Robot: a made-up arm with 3 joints. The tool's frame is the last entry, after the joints.
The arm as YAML. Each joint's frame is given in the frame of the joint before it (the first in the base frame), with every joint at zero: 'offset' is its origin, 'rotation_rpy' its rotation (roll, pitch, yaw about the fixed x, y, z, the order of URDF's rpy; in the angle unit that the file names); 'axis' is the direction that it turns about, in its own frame. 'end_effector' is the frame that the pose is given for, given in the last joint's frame.
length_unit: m
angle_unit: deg
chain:
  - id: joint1
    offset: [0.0, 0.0, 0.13]
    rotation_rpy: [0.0, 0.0, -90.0]
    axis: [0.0, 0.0, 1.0]
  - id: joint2
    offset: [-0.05, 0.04, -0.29]
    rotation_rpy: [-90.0, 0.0, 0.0]
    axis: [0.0, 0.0, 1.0]
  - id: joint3
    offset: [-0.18, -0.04, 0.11]
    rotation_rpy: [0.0, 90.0, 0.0]
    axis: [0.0, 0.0, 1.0]
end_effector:
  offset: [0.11, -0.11, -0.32]
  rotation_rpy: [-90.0, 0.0, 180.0]
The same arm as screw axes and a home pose.
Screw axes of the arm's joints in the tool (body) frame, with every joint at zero. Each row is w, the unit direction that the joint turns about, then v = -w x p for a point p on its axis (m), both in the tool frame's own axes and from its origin. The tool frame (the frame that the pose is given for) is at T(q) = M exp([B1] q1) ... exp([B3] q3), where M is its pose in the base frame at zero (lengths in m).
B1 = (0, 0, 1, -0.55, 0.04, 0)
B2 = (1, 0, 0, 0, -0.15, 0.5)
B3 = (0, -1, 0, -0.11, 0, -0.11)
M: xyz 0.04 0.55 -0.01 (m) quaternion w x y z 1 0 0 0

